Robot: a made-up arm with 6 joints. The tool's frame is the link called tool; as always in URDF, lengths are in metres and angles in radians. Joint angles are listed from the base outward.
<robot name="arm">
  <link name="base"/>
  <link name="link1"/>
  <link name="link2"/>
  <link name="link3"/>
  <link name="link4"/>
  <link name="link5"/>
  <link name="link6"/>
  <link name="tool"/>
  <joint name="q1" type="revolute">
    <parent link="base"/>
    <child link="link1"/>
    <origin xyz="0.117 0.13 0.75" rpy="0 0 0"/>
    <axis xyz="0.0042 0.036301 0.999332"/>
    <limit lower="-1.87" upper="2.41"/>
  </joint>
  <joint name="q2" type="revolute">
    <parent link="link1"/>
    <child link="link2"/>
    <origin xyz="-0.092 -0.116 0.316" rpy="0 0 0"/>
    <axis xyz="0 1 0"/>
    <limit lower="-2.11" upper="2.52"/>
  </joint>
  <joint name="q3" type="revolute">
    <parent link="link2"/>
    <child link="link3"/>
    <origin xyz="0.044 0.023 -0.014" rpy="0 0 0"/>
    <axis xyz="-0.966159 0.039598 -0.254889"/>
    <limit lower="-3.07" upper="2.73"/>
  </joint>
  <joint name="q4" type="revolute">
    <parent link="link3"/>
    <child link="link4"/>
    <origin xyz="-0.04 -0.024 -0.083" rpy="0 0 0"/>
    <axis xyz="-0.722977 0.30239 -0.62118"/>
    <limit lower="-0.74" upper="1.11"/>
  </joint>
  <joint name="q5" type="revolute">
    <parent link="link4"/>
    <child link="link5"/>
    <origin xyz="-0.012 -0.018 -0.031" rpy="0 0 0"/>
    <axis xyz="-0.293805 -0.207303 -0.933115"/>
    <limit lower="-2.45" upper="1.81"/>
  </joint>
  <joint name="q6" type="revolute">
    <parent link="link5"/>
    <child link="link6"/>
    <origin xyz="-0.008 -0.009 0.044" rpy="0 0 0"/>
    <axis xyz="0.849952 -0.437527 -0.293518"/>
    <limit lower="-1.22" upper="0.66"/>
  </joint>
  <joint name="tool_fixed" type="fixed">
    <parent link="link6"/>
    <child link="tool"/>
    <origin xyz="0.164 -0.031 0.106" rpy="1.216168 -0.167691 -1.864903"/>
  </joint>
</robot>
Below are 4 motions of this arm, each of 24 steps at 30 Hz.
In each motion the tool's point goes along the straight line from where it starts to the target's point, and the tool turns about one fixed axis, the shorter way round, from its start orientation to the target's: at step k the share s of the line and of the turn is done. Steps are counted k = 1, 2, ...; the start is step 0. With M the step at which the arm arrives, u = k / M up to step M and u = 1 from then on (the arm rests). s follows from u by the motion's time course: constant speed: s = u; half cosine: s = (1 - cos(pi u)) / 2; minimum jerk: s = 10 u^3 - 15 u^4 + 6 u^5.
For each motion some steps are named. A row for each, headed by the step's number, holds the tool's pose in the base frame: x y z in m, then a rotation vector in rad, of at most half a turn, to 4 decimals.
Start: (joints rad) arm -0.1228 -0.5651 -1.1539 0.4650 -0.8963 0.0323
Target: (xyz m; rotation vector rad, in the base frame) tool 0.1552 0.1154 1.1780 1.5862 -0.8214 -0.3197
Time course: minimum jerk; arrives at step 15
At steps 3, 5, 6, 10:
3: 0.1688 0.0854 1.1589 1.8570 -0.3504 -0.7488
5: 0.1666 0.0902 1.1620 1.8201 -0.4315 -0.6799
6: 0.1651 0.0936 1.1641 1.7924 -0.4877 -0.6311
10: 0.1582 0.1087 1.1737 1.6550 -0.7231 -0.4156

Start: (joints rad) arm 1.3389 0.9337 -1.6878 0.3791 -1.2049 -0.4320
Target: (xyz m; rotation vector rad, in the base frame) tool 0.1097 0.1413 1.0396 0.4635 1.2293 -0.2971
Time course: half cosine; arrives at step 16
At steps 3, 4, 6, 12, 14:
3: 0.1699 0.1676 1.0563 0.8553 1.5098 -0.5395
4: 0.1658 0.1658 1.0552 0.8281 1.4918 -0.5226
6: 0.1552 0.1611 1.0522 0.7575 1.4440 -0.4790
12: 0.1193 0.1455 1.0423 0.5249 1.2762 -0.3351
14: 0.1122 0.1424 1.0403 0.4794 1.2416 -0.3070

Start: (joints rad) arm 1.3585 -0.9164 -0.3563 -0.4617 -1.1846 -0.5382
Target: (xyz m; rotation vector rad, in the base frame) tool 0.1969 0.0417 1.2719 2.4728 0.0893 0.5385
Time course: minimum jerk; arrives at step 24
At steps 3, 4, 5, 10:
3: 0.1266 0.0156 1.1248 2.2384 0.2671 1.4867
4: 0.1280 0.0161 1.1277 2.2460 0.2637 1.4685
5: 0.1301 0.0169 1.1320 2.2571 0.2586 1.4413
10: 0.1502 0.0244 1.1742 2.3513 0.2082 1.1734

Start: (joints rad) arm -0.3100 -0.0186 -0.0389 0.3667 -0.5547 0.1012
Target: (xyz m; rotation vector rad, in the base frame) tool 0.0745 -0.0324 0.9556 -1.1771 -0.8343 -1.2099
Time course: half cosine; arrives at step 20
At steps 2, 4, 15, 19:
2: 0.1515 -0.0275 1.0541 0.5059 -1.0182 -1.6502
4: 0.1459 -0.0279 1.0469 0.3768 -1.0194 -1.6404
15: 0.0861 -0.0317 0.9704 -0.9410 -0.8885 -1.3164
19: 0.0750 -0.0324 0.9562 -1.1673 -0.8368 -1.2147

